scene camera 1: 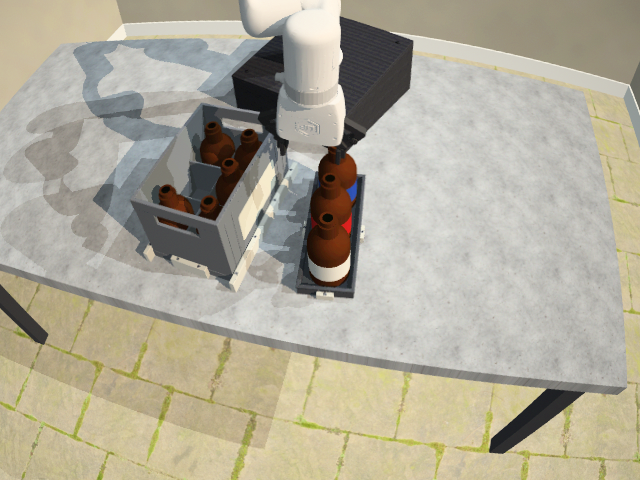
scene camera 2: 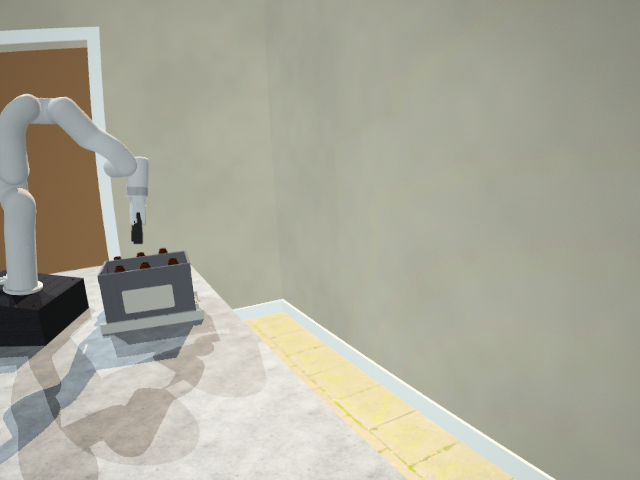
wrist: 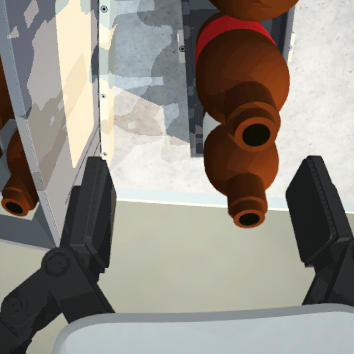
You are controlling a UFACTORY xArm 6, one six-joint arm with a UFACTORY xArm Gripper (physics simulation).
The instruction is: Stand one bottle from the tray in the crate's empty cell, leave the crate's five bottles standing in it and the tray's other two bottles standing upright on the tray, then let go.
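Places are measured from the arm's base along level axes (x back, y up, z left), in centimetres.
Pixels of known places: gripper, fingertip midpoint: (scene camera 1: 311, 153) (scene camera 2: 136, 242) (wrist: 204, 174); arm's base, link origin: (scene camera 2: 23, 288).
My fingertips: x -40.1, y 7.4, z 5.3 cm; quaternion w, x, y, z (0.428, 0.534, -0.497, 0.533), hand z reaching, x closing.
For each thing: its middle in the pictures, then the offset to it from my fingertips.
- grey crate, body centre: (scene camera 1: 215, 186) (scene camera 2: 148, 289) dx +1.2, dy -11.7, dz -19.4 cm
- blue-label bottle, body centre: (scene camera 1: 337, 172) dx +7.3, dy -12.2, dz +3.3 cm
- red-label bottle, body centre: (wrist: 240, 76) (scene camera 1: 331, 207) dx -1.2, dy -12.2, dz +3.1 cm
- white-label bottle, body centre: (wrist: 239, 155) (scene camera 1: 328, 246) dx -9.7, dy -12.2, dz +3.8 cm
The grey crate (scene camera 1: 178, 242) (scene camera 2: 108, 297) stands left of the tray, with five brown bottles upright in it. Its empty cell (scene camera 1: 204, 179) is the middle one of the left row. The dark tray (scene camera 1: 310, 290) (wrist: 188, 85) holds three upright bottles: the blue-label bottle (scene camera 1: 338, 169) at the back, the red-label bottle (scene camera 1: 329, 204) (wrist: 245, 65) in the middle and the white-label bottle (scene camera 1: 328, 248) (wrist: 240, 160) at the front. My gripper (scene camera 1: 311, 153) (scene camera 2: 136, 241) (wrist: 204, 174) is open and empty, above crate height near the tray's back end. One finger overlaps the blue-label bottle's neck in scene camera 1.
The black robot base block (scene camera 1: 372, 62) (scene camera 2: 31, 322) stands behind the crate and tray. Pale blocks (scene camera 1: 190, 266) (scene camera 1: 324, 295) sit against the crate's and tray's feet. The crate's near long wall (scene camera 1: 253, 198) rises beside a narrow strip of table along the tray.
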